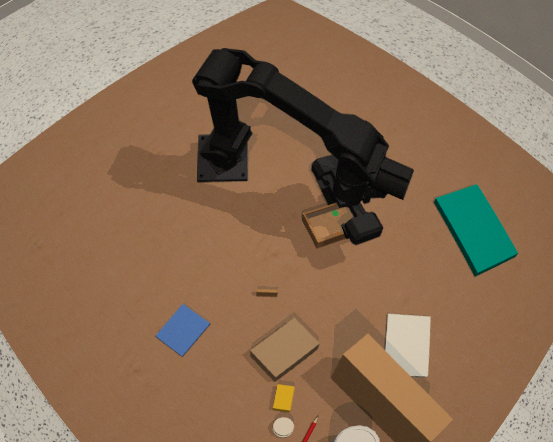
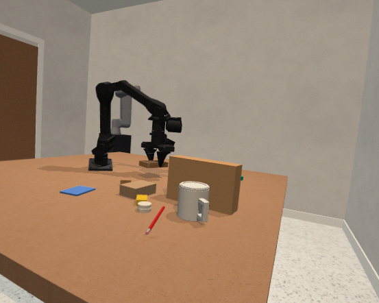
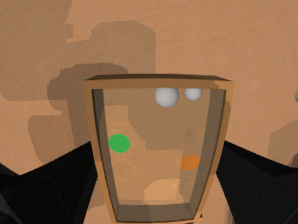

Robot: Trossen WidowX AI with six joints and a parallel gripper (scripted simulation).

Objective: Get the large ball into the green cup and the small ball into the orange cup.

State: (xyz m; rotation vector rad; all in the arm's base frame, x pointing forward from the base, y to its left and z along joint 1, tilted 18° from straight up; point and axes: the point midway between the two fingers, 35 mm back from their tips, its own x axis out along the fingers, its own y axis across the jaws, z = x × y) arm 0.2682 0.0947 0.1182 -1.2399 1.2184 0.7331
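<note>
My gripper is now 10 mm to the left of the wooden puzzle and 30 mm above it. From my hand the other things lie so: green slab 190 mm ahead, 280 mm to the left, 80 mm below; then white slab 280 mm ahead, 50 mm to the right, 90 mm below; then tan box 130 mm ahead, 240 mm to the right, 70 mm below.
</note>
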